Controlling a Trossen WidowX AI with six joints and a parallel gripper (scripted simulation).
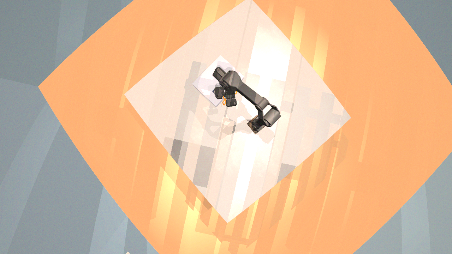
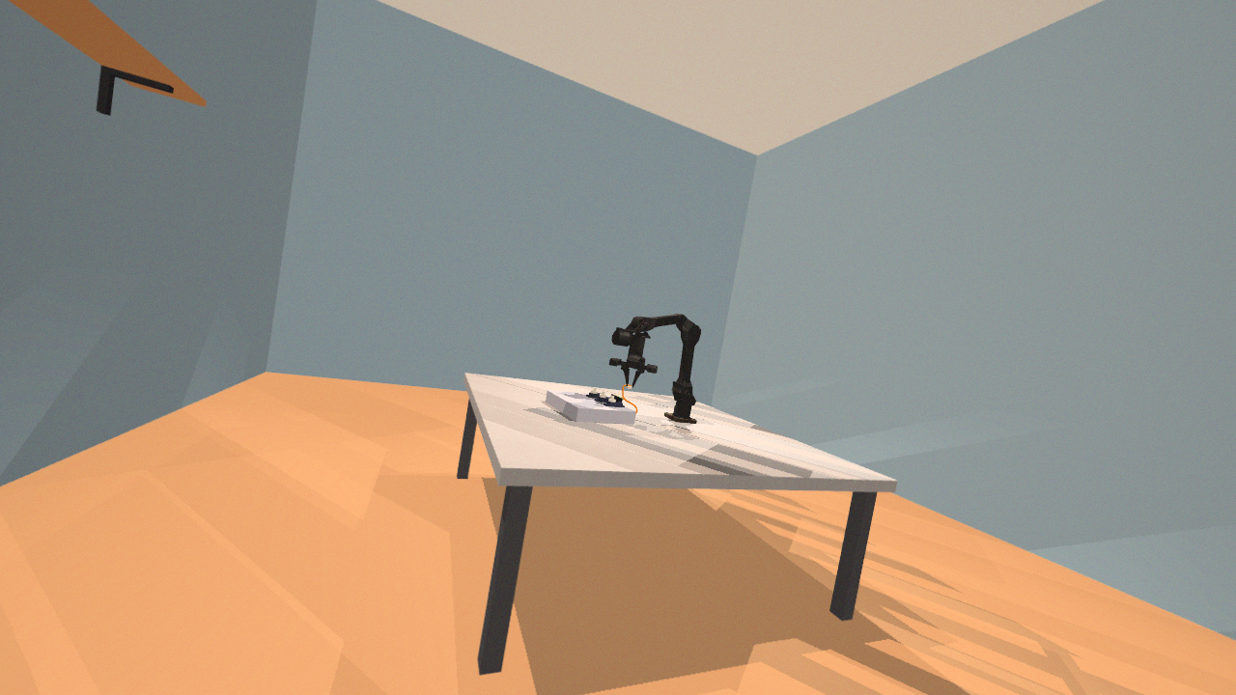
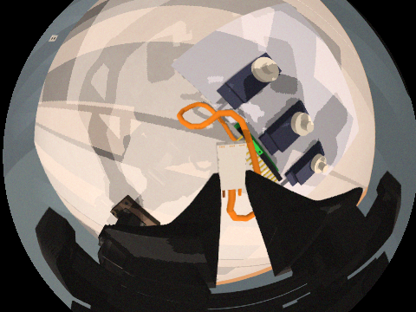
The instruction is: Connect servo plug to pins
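The green band is 30 mm ahead of my gripper tip, 20 mm to the right of it and 50 mm below it. The rest, counted from my gripper tip: white printed holder 190 mm ahead, 20 mm to the right, 100 mm below.
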